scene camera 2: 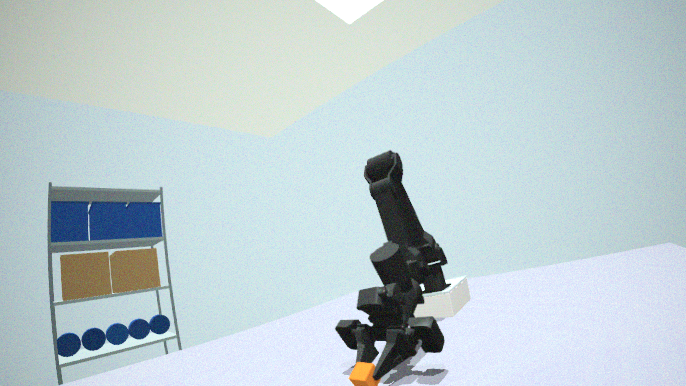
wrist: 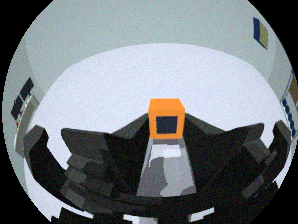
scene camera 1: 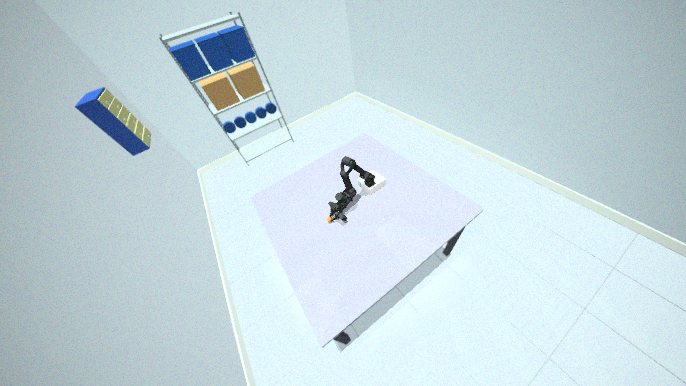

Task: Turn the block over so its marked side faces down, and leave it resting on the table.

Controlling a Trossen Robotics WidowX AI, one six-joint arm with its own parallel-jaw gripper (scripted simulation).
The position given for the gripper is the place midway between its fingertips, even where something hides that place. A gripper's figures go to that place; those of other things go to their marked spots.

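The gripper (wrist: 165, 116), 10 cm from the lens. A block (wrist: 166, 116), 8 cm from the lens.
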